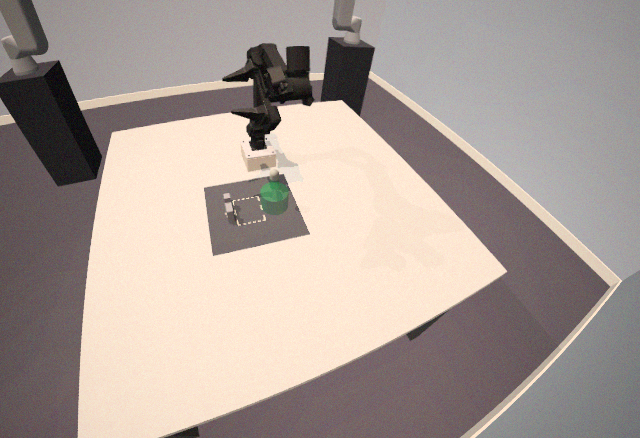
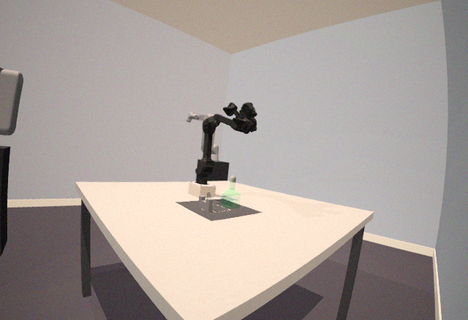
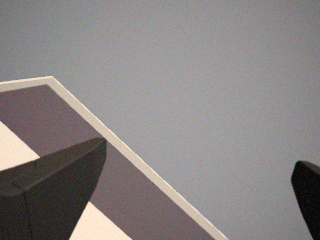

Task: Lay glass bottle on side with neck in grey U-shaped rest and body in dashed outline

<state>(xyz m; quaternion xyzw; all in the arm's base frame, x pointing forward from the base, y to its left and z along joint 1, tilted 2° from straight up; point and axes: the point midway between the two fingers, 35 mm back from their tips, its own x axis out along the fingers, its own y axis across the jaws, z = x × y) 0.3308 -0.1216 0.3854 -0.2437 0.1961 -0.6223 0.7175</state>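
Now: the green glass bottle 360 mm below my gripper tip, 130 mm to the left of it and 60 mm behind it. The rest, counted from my gripper tip: dark grey mat: 460 mm below, 60 mm behind, 50 mm to the left.
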